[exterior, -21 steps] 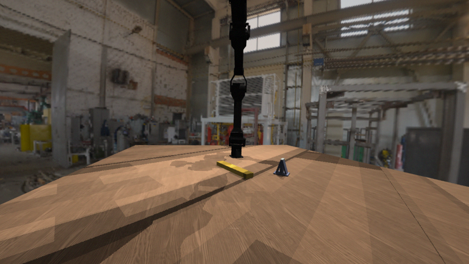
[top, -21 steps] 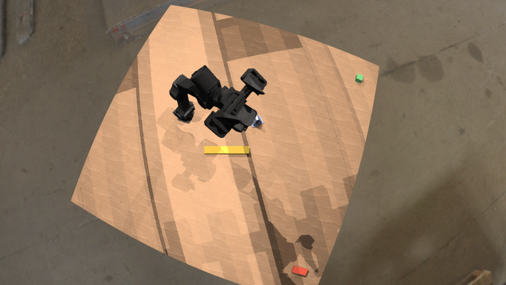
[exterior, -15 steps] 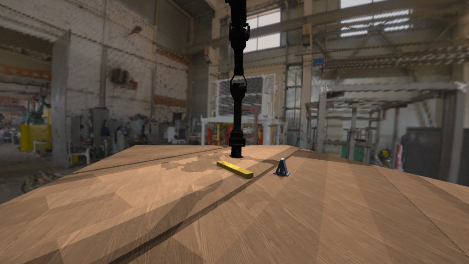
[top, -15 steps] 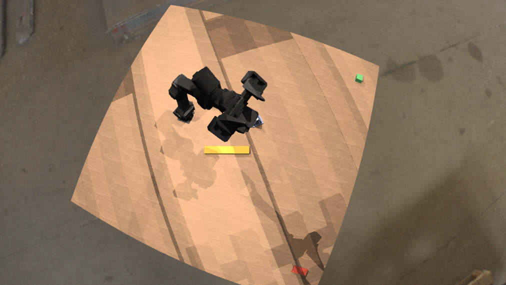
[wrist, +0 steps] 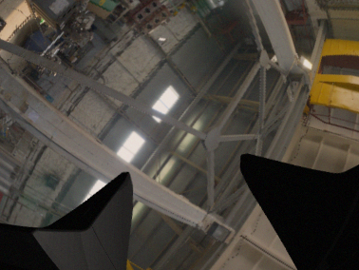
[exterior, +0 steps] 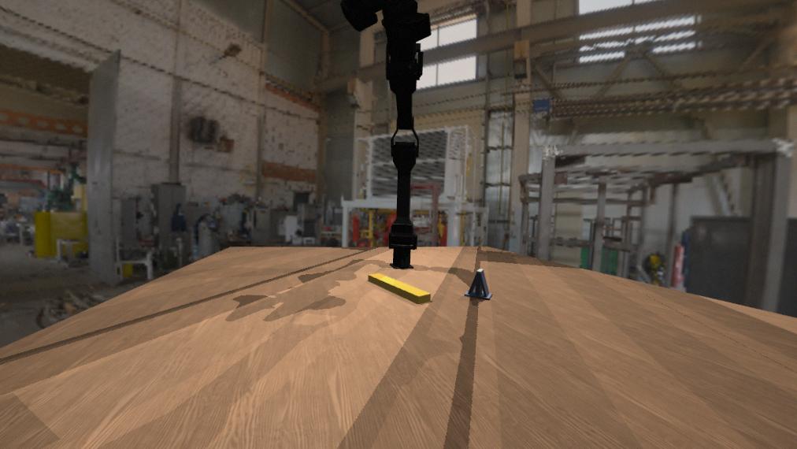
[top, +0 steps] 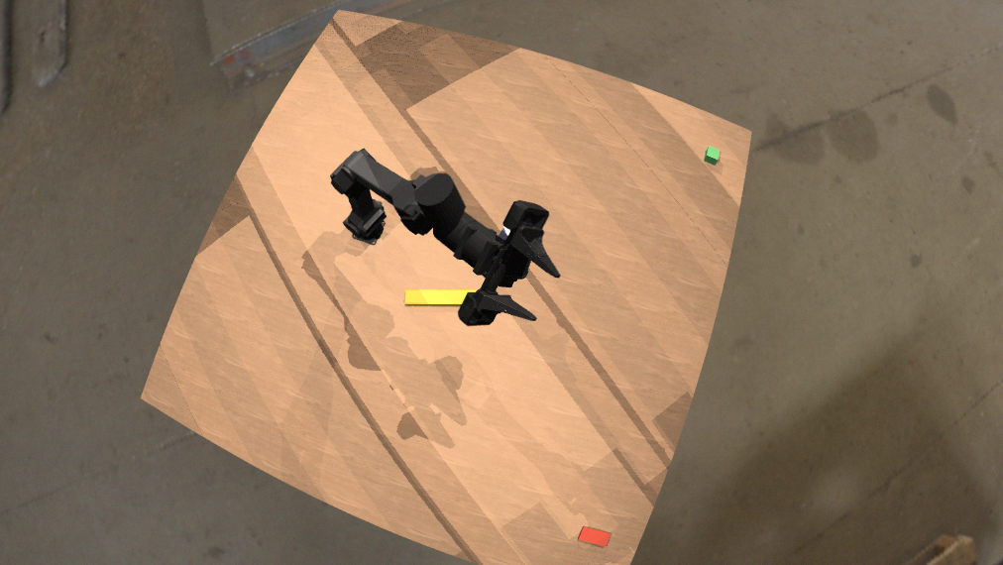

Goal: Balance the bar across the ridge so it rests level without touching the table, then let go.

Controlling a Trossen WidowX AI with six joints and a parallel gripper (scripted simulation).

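My gripper tip is now 220 mm past the yellow bar, 90 mm to the right of it and 570 mm above it. Round my gripper tip: flat red block 270 mm ahead, 320 mm to the right, 570 mm below; then green cube 270 mm ahead, 680 mm to the left, 560 mm below.
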